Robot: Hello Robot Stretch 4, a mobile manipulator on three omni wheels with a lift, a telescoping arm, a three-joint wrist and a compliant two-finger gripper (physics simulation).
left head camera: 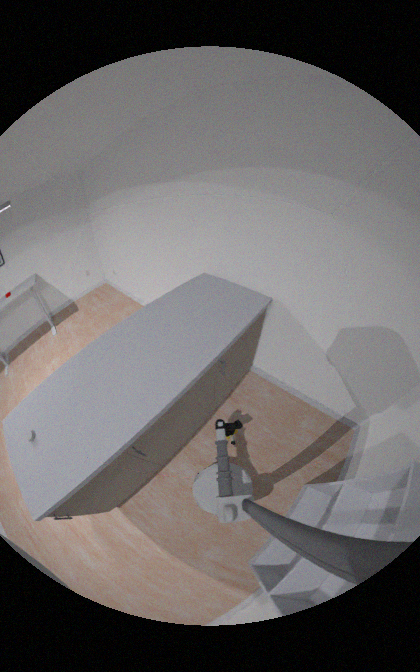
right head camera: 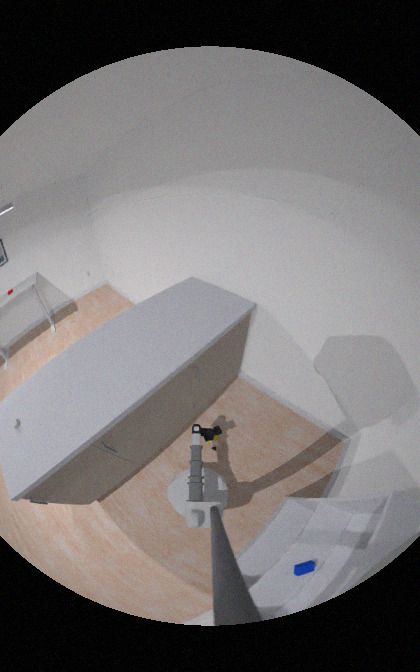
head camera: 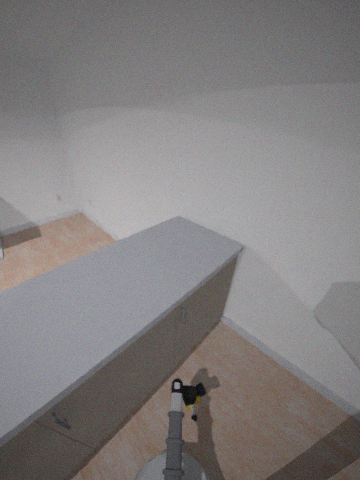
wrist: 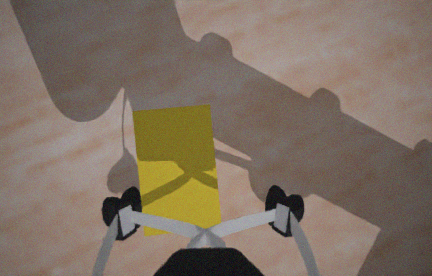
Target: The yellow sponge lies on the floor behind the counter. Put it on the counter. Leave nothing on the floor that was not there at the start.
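The yellow sponge lies on the floor behind the counter. My gripper is open and points down above the sponge. In the wrist view the sponge's near end shows between the two fingertips, close beside the left one, with a wide gap to the right one. Its far part reaches up beyond them, in the arm's shadow. The near edge is partly hidden by the finger linkage. In the head views the gripper and wrist partly cover the sponge.
The counter's door side with handles stands left of my arm. A wall is ahead and right. A white shelf unit with a blue block stands near my base. A white table with a red object is beyond the counter.
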